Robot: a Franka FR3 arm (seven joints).
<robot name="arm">
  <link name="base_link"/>
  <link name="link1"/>
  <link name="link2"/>
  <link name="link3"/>
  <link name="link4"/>
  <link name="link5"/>
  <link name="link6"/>
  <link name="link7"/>
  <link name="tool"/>
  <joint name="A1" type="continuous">
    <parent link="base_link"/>
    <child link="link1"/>
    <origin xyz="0 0 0.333" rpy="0 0 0"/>
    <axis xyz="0 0 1"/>
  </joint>
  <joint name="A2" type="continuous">
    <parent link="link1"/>
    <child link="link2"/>
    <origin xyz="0 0 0" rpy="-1.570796 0 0"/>
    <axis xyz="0 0 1"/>
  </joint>
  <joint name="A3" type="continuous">
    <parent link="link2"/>
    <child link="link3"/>
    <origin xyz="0 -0.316 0" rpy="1.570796 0 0"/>
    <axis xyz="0 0 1"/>
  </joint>
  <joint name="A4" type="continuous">
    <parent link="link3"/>
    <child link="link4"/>
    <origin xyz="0.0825 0 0" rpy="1.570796 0 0"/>
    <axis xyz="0 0 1"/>
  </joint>
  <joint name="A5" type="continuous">
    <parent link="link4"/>
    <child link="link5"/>
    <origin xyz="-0.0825 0.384 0" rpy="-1.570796 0 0"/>
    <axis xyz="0 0 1"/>
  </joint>
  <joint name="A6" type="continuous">
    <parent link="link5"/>
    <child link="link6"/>
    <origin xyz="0 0 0" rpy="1.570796 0 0"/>
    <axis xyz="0 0 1"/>
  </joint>
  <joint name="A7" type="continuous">
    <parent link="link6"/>
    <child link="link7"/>
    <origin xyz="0.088 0 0" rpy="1.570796 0 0"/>
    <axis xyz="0 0 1"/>
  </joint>
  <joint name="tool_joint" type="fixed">
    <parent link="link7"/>
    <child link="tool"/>
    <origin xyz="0 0 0.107" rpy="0 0 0"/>
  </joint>
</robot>
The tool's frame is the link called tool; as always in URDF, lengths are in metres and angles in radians. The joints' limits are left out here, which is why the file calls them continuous.
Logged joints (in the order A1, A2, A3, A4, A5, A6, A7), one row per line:
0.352 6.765 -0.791 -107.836 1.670 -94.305 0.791
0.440 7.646 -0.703 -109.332 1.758 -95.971 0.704
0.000 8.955 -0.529 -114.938 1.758 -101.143 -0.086
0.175 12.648 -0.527 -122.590 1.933 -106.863 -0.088
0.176 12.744 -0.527 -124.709 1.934 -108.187 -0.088
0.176 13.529 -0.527 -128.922 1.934 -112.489 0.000
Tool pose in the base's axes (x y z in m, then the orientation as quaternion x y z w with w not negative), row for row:
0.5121 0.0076 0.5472 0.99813 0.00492 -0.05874 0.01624
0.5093 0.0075 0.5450 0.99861 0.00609 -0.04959 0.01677
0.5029 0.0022 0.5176 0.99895 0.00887 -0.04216 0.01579
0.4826 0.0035 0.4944 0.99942 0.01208 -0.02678 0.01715
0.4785 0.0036 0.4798 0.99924 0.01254 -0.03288 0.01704
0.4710 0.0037 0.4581 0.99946 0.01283 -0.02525 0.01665
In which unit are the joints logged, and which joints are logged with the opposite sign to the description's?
The joints are logged in degrees. Opposite sign: A2, A3, A5, A6.
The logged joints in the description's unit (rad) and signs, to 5 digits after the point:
0.00614 -0.11807 0.01381 -1.88209 -0.02915 1.64593 0.01381
0.00768 -0.13345 0.01227 -1.90820 -0.03068 1.67501 0.01229
0.00000 -0.15629 0.00923 -2.00605 -0.03068 1.76528 -0.00150
0.00305 -0.22075 0.00920 -2.13960 -0.03374 1.86511 -0.00154
0.00307 -0.22242 0.00920 -2.17658 -0.03375 1.88822 -0.00154
0.00307 -0.23613 0.00920 -2.25011 -0.03375 1.96330 0.00000

